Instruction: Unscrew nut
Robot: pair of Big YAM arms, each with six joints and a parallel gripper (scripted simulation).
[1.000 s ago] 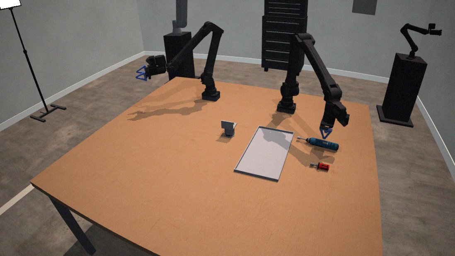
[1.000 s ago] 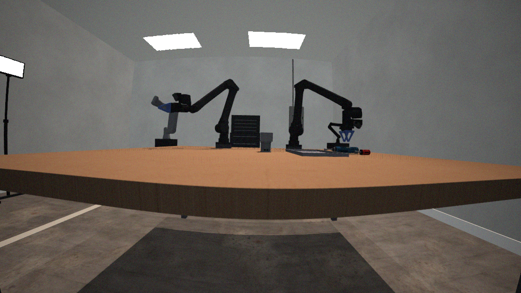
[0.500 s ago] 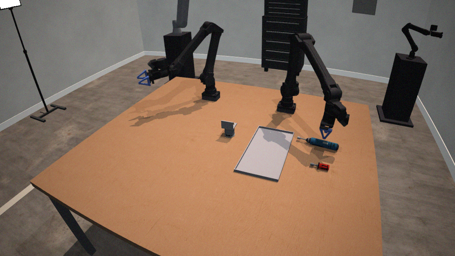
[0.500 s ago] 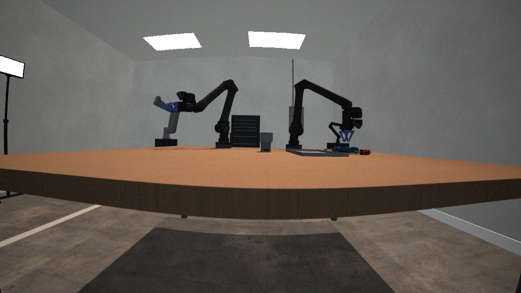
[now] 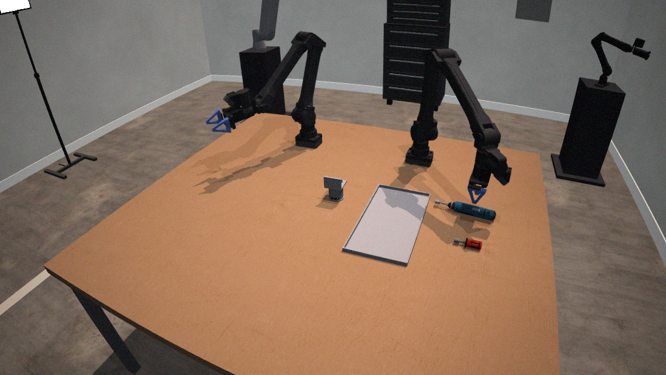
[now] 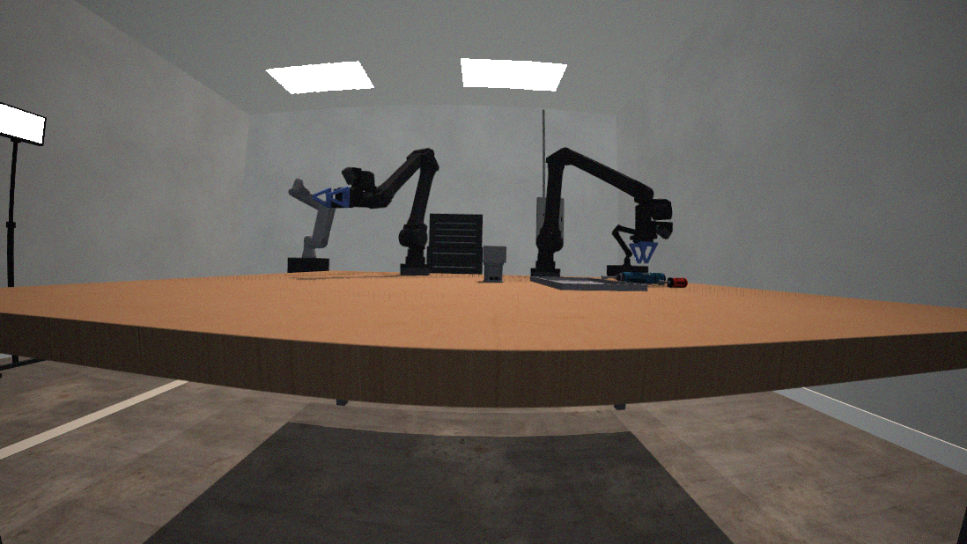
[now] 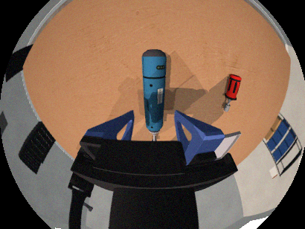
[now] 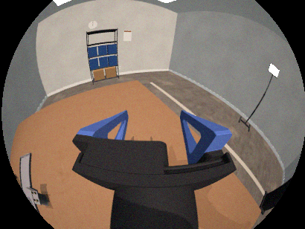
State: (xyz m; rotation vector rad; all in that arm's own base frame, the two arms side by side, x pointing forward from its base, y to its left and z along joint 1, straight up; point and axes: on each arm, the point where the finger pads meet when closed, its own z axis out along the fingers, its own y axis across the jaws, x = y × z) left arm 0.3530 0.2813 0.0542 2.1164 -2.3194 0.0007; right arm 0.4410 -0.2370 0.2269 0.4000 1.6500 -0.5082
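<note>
My right hand is 56 cm to the right of the grey bracket, 19 cm above it and 3 cm past it. From my right hand the other things lie so: flat grey tray (80 cm to the left, 25 cm below, 5 cm ahead); then joint module (56 cm to the left, 23 cm below, 3 cm behind); then red-handled tool (109 cm to the left, 24 cm below, 10 cm ahead).
</note>
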